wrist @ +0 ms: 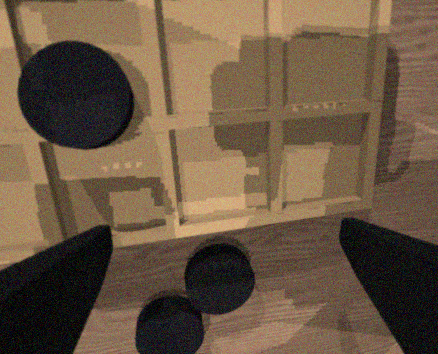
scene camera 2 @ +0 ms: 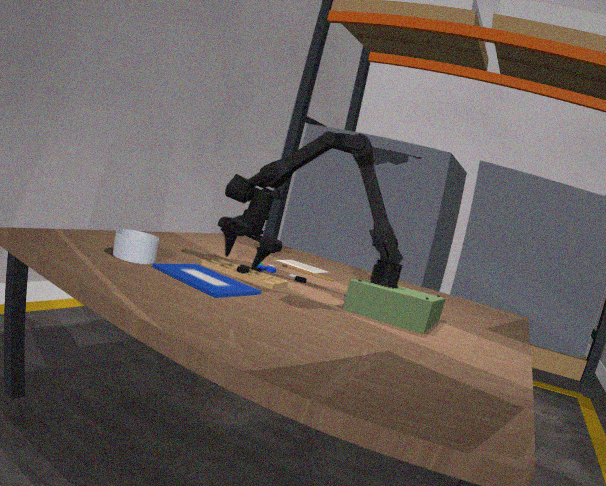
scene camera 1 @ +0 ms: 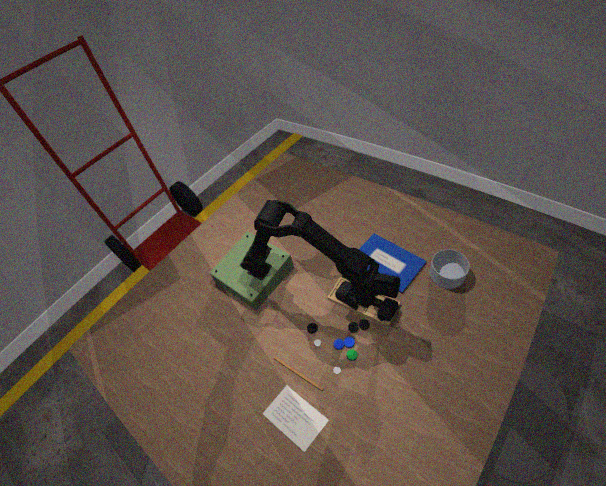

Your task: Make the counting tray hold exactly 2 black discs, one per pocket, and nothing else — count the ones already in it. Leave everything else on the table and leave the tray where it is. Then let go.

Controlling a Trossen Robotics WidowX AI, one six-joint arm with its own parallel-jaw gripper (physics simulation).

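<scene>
The wooden counting tray point(scene camera 1: 334, 289) point(scene camera 2: 273, 282) point(wrist: 215, 226) has divided pockets. One black disc point(scene camera 2: 243, 268) point(wrist: 75, 95) is on it, overlapping a divider in the wrist view; I cannot tell whether it sits down in one pocket. Two black discs lie on the table beside the tray's edge, the nearer one point(scene camera 1: 364, 324) point(wrist: 220, 278) almost touching the other point(scene camera 1: 353, 327) point(wrist: 170, 325). A third loose black disc point(scene camera 1: 312, 328) point(scene camera 2: 300, 278) lies apart. My gripper point(scene camera 1: 367, 303) point(scene camera 2: 241, 260) point(wrist: 228, 232) is wide open and empty, low above the tray's edge. The arm hides part of the tray in scene camera 1.
Blue discs point(scene camera 1: 339, 344) point(scene camera 1: 349, 342), a green disc point(scene camera 1: 351, 354) and white discs point(scene camera 1: 317, 342) point(scene camera 1: 337, 370) lie near the loose black ones. Also there: an orange stick point(scene camera 1: 298, 374), a paper point(scene camera 1: 295, 417), a blue folder point(scene camera 1: 412, 264) point(scene camera 2: 222, 289) and a grey bowl point(scene camera 1: 449, 280) point(scene camera 2: 135, 247).
</scene>
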